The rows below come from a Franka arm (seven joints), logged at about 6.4 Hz.
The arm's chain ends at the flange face. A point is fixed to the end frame.
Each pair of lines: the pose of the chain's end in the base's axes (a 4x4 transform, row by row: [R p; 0 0 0 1], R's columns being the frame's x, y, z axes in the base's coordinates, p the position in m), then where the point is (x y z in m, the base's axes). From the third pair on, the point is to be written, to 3 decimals.
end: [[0.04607, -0.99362, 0.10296, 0.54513], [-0.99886, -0.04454, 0.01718, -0.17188], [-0.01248, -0.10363, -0.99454, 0.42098], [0, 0, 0, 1]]
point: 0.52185 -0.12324 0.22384
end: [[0.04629, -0.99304, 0.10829, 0.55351], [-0.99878, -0.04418, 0.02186, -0.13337], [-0.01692, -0.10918, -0.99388, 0.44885], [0, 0, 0, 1]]
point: 0.53128 -0.08380 0.25182
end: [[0.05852, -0.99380, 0.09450, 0.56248], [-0.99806, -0.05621, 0.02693, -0.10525], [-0.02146, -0.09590, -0.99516, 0.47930], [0, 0, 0, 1]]
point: 0.537 -0.055 0.283
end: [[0.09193, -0.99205, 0.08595, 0.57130], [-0.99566, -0.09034, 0.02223, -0.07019], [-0.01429, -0.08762, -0.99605, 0.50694], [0, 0, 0, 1]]
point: 0.543 -0.023 0.310
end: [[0.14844, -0.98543, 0.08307, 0.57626], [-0.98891, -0.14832, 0.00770, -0.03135], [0.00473, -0.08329, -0.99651, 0.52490], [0, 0, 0, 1]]
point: 0.545 0.011 0.327
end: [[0.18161, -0.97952, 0.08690, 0.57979], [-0.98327, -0.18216, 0.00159, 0.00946], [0.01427, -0.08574, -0.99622, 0.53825], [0, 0, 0, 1]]
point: 0.548 0.049 0.340
